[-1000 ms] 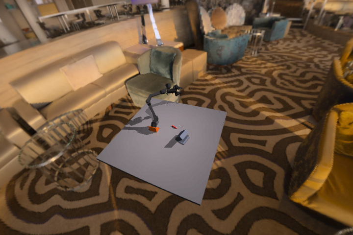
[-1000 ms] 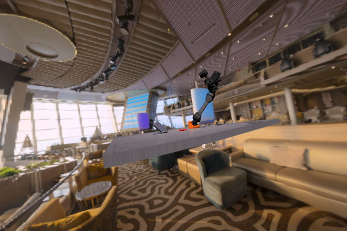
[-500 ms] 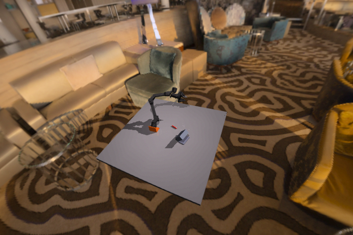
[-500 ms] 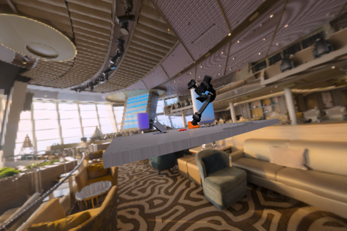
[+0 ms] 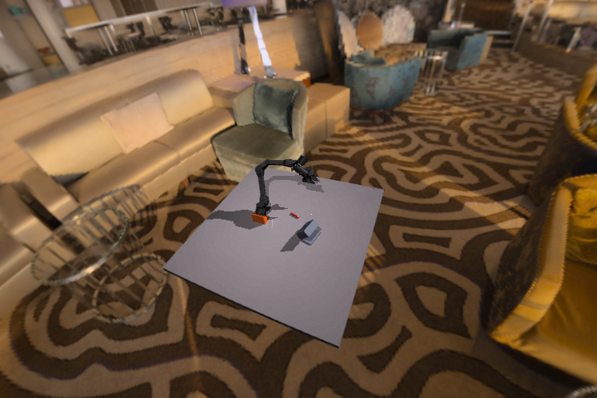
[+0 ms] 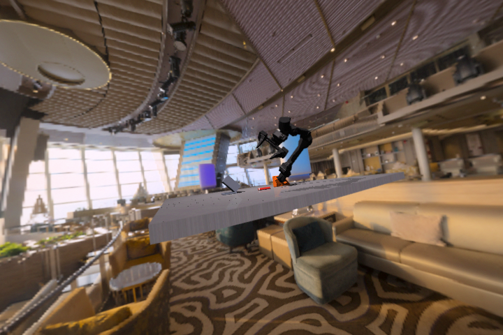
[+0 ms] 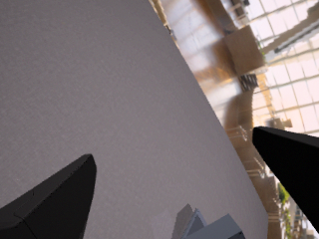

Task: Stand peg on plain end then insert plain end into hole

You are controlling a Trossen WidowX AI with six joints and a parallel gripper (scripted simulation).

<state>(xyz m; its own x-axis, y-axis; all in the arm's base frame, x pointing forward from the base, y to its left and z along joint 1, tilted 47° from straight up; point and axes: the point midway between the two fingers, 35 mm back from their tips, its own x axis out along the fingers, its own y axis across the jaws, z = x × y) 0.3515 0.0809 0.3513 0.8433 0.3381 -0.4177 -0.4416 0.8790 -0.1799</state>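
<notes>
Right now my gripper tip is 210 mm to the left of the red peg, 190 mm above it and 110 mm past it. From my gripper tip the other things lie so: sloped panel 370 mm to the right, 140 mm below, 30 mm ahead.
</notes>
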